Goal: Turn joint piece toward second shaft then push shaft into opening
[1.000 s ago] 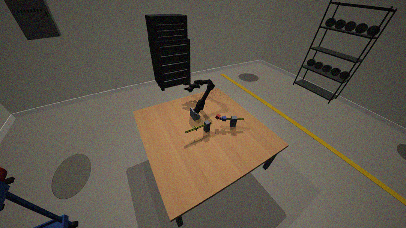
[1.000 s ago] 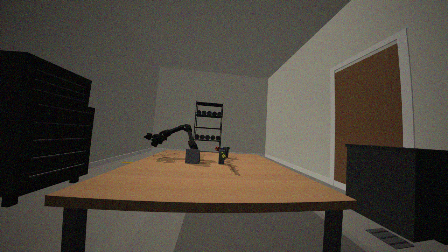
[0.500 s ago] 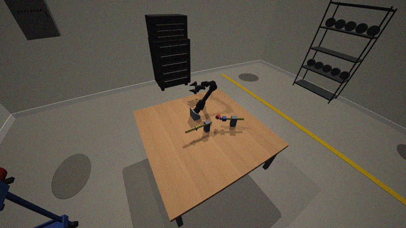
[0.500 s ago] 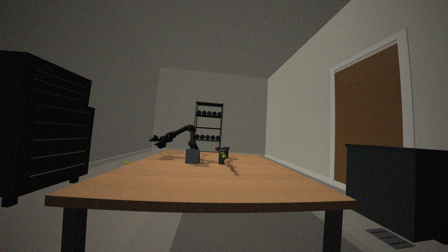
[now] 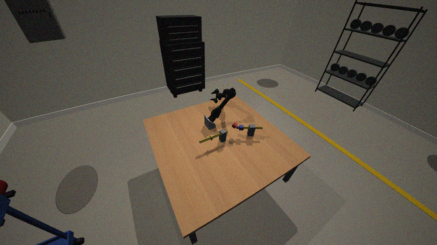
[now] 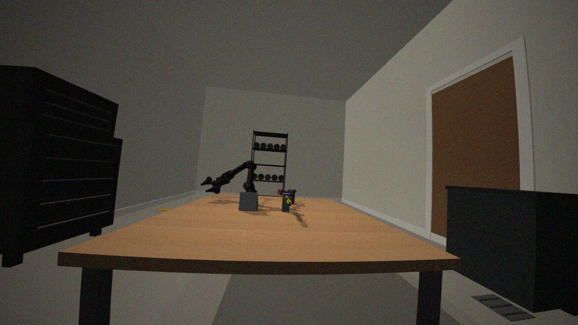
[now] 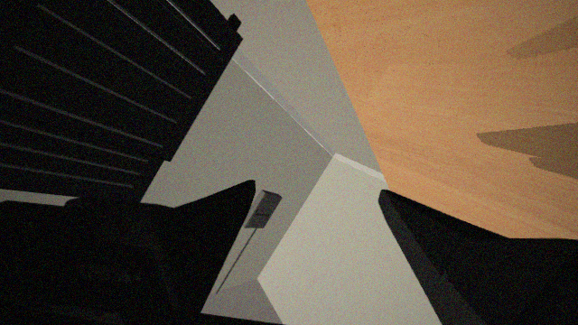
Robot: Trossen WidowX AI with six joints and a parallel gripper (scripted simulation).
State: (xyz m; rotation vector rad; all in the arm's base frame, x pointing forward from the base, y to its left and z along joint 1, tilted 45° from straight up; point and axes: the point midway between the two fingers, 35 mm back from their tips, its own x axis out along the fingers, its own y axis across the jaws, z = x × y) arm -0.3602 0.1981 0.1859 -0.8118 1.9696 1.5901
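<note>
My gripper tip is 63 cm short of the red square block, 11 cm to the left of it and 1 cm below it.
</note>
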